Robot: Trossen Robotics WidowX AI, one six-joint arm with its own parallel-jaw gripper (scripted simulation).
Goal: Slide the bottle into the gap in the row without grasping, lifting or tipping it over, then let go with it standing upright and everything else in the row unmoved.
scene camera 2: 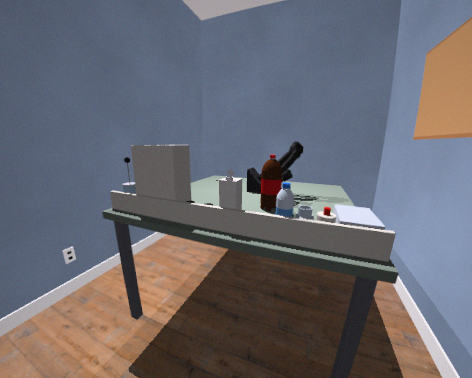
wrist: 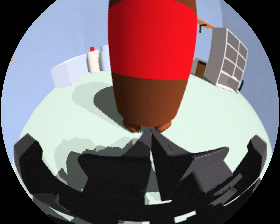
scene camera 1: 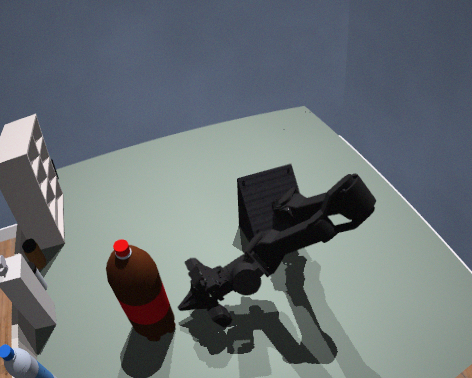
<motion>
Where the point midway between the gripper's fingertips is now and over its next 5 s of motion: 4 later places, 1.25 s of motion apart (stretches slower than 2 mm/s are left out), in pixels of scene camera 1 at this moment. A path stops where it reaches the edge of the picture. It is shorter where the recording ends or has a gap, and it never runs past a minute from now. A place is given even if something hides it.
My gripper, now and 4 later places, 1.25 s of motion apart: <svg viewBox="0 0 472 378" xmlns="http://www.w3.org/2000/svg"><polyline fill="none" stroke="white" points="179,309 173,310 167,311 163,309 156,311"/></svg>
</motion>
